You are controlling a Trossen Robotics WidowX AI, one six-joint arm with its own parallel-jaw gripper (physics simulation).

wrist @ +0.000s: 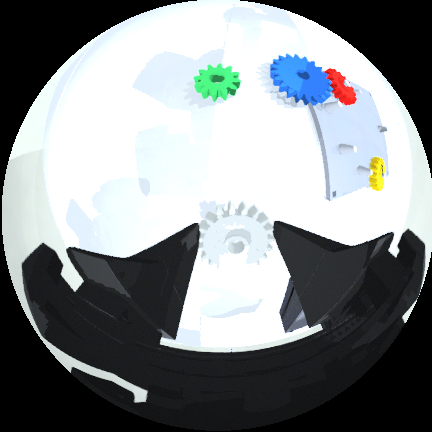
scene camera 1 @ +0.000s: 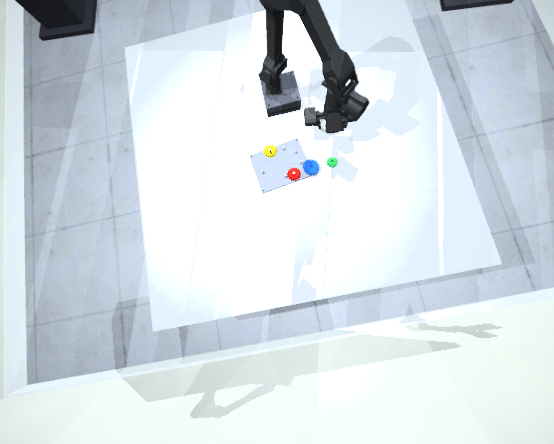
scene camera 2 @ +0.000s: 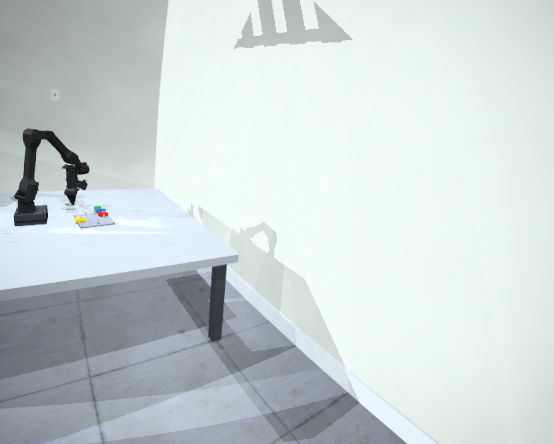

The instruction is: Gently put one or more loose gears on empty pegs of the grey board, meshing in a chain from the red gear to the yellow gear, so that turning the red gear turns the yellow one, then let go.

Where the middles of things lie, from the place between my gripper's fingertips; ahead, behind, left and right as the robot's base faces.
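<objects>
The white gear point(wrist: 253, 230) has my hand 20 mm past it. Counted from my hand, the green gear point(wrist: 228, 81) is 10 mm to the left of it, 130 mm ahead of it and 30 mm below it. I find the blue gear point(wrist: 286, 71) 70 mm to the right of my hand, 150 mm ahead of it and 20 mm below it, and the grey board point(scene camera 1: 275, 168) 120 mm ahead of my hand, 200 mm to the right of it and 40 mm below it.
</objects>
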